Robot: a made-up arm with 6 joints. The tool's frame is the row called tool.
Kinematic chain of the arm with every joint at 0, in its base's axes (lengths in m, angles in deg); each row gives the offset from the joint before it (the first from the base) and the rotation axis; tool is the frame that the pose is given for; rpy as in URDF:
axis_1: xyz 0 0 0.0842 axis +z
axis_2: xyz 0 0 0 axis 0.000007 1 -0.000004
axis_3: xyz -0.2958 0 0.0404 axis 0.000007 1 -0.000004
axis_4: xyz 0.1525 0 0.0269 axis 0.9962 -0.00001 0.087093
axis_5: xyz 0 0 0 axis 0.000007 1 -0.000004
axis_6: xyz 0.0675 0 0.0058 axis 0.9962 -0.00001 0.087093
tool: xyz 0 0 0 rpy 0 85 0
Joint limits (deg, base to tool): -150..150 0..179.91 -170..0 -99.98..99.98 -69.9..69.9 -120..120
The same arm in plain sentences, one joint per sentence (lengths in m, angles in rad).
The arm has six revolute joints in a row. What follows holds with every joint at zero, and every direction is one of the base frame's.
Joint 1 lies 0.0842 m along +z from the base frame's origin and rotates about +z, from -2.618 to 2.618 rad.
Joint 2 lies at the same point as joint 1 and rotates about +y, from 0 to 3.14 rad.
Joint 3 lies 0.2958 m along -x and 0.0404 m along +z from joint 2 and rotates about +y, from -2.9671 to 0 rad.
Joint 4 lies 0.1525 m along +x and 0.0269 m along +z from joint 3 and rotates about the direction (0.9962, 0, 0.0871), from -1.745 to 1.745 rad.
Joint 5 lies at the same point as joint 4 and rotates about +y, from -1.22 to 1.22 rad.
Joint 6 lies 0.0675 m along +x and 0.0058 m along +z from joint 5 and rotates about the direction (0.9962, 0, 0.0871), from -2.0944 to 2.0944 rad.
The tool frame, which is the frame that the pose is given for, lies at the same point as joint 6; its axes are the base frame's turned by roll 0, pitch 1.4835 and yaw 0 rad (as in URDF: about the fixed x, then y, then z).

